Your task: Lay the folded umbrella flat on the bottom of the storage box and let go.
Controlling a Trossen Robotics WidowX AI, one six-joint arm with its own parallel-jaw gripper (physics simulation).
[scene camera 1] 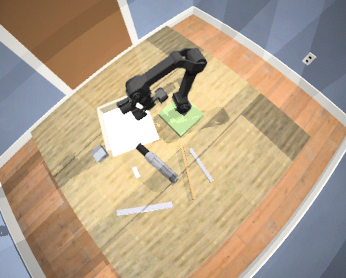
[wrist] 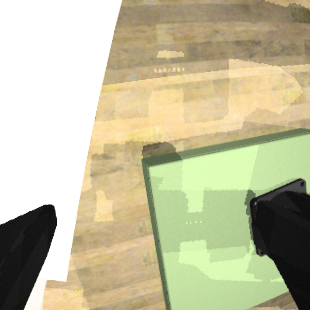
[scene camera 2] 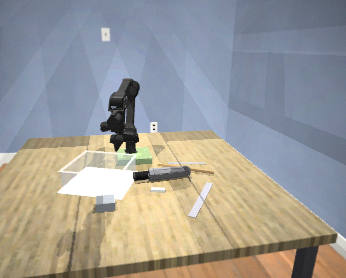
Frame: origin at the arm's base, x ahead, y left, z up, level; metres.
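Seen in the pictures: gripper, fingertip midpoint: [scene camera 1: 154, 108] [wrist: 157, 212] [scene camera 2: 117, 146]; arm's base, origin of the base link: [scene camera 1: 183, 108] [scene camera 2: 130, 151].
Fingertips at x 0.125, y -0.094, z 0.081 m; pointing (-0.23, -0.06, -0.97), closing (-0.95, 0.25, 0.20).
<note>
Offsets run from my fingertips to a thing's top centre.
The folded umbrella {dy +0.180, dx +0.200, dz -0.056 m} [scene camera 1: 161, 166] [scene camera 2: 170, 173], grey with a black handle, lies on the table outside the storage box. Its handle end is close beside the box wall; I cannot tell if they touch. The storage box {dy -0.099, dx +0.146, dz -0.017 m} [scene camera 1: 125, 135] [scene camera 2: 97, 183] [wrist: 45, 100] has a white bottom and pale, see-through walls. My gripper [scene camera 1: 131, 111] [scene camera 2: 117, 143] [wrist: 157, 212] is open and empty. It is above the table at the arm-base side of the box, away from the umbrella. The umbrella does not show in the wrist view.
A green slab [scene camera 1: 181, 122] [scene camera 2: 143, 160] [wrist: 225, 170] lies under the arm's base. A grey block {dy -0.109, dx +0.377, dz -0.078 m} [scene camera 1: 99, 153] [scene camera 2: 105, 204], a small white block {dy +0.125, dx +0.312, dz -0.102 m} [scene camera 1: 136, 172] [scene camera 2: 158, 190], a wooden stick {dy +0.327, dx +0.127, dz -0.102 m} [scene camera 1: 188, 172] and two pale strips {dy +0.284, dx +0.427, dz -0.111 m} [scene camera 1: 145, 208] {dy +0.365, dx +0.058, dz -0.112 m} [scene camera 1: 201, 165] lie around the umbrella and box.
</note>
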